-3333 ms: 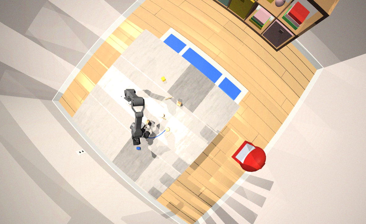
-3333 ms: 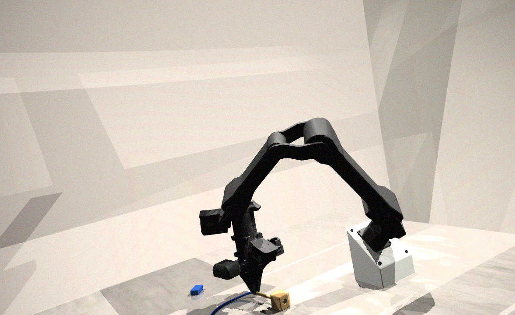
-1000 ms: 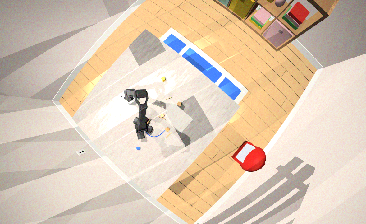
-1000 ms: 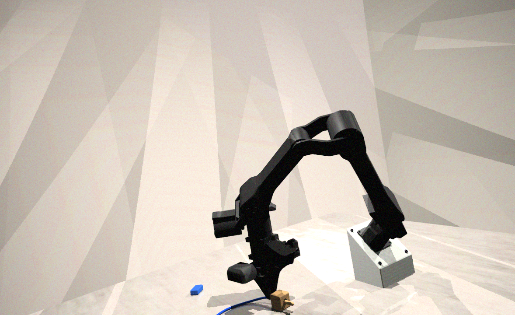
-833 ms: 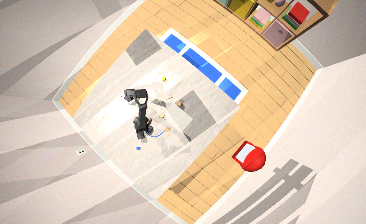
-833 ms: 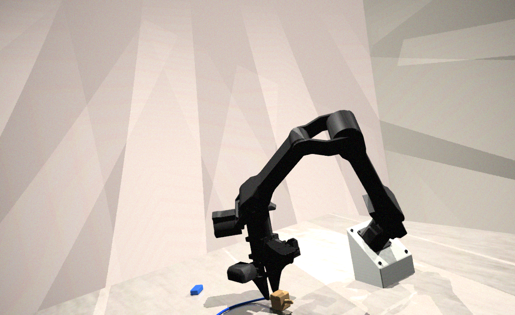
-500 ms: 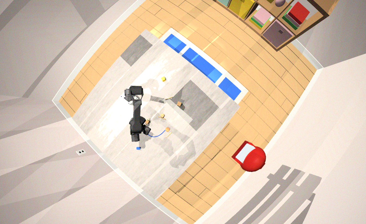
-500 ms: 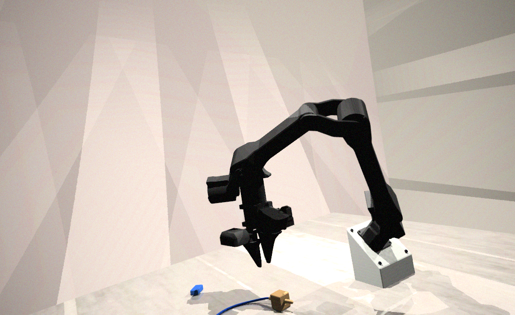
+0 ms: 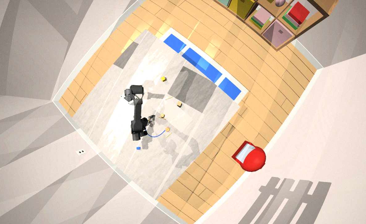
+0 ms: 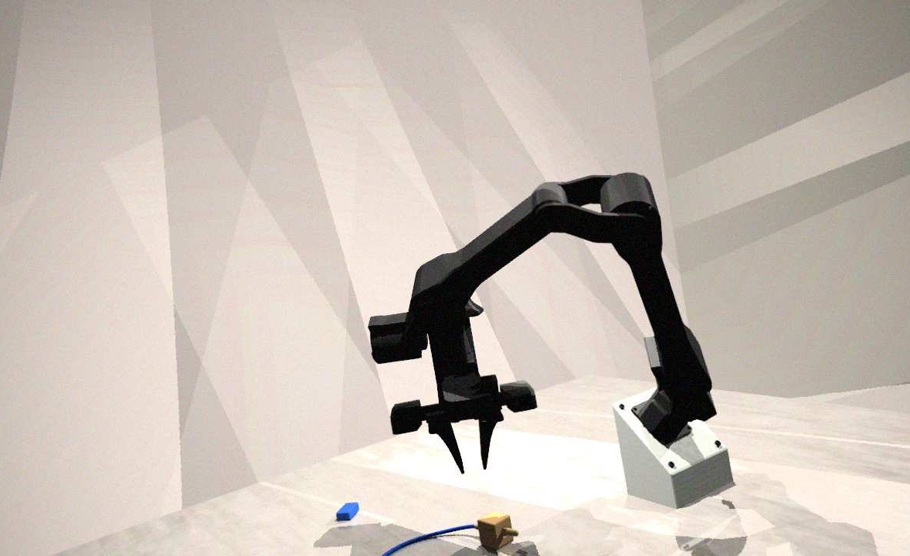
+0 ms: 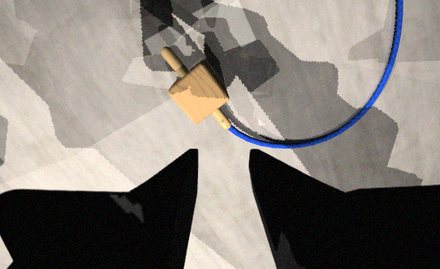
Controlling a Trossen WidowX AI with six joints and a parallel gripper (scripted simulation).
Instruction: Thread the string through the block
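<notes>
Now: the wooden cylinder 8 cm ahead of my gripper tip, 16 cm to the left of it and 7 cm below it. Also, from my gripper tip: yellow cube: 13 cm behind, 44 cm to the left, 7 cm below; round button: 19 cm ahead, 8 cm to the left, 8 cm below; blue piece: 8 cm ahead, 25 cm to the right, 8 cm below.
</notes>
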